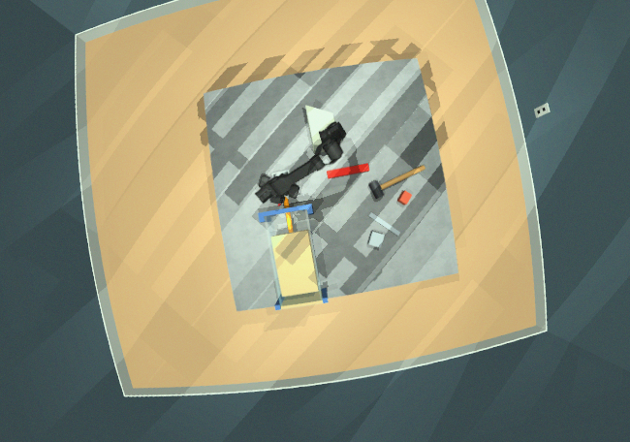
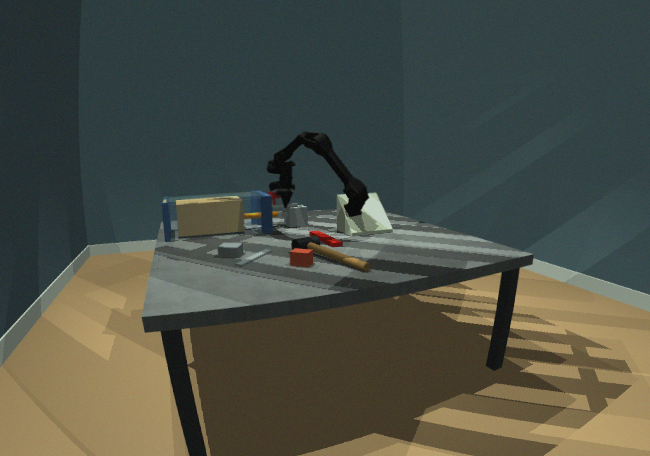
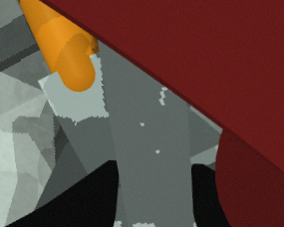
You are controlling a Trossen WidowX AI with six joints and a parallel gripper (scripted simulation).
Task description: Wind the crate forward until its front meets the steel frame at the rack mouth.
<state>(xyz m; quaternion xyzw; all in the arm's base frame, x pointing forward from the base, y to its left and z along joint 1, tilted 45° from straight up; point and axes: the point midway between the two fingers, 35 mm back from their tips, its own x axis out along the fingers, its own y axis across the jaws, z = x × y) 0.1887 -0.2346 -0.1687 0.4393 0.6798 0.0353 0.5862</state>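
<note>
The winch handle lies 20 mm ahead of my gripper tip, 10 mm to the right of it and 20 mm above it. The rest, counted from my gripper tip: clear-panelled cubby: 360 mm ahead, 30 mm to the right, 30 mm above; grey winch: 60 mm behind, 10 mm to the left, 60 mm below; red spool-shaped handle grip: 50 mm ahead, 20 mm to the right, 40 mm above.
</note>
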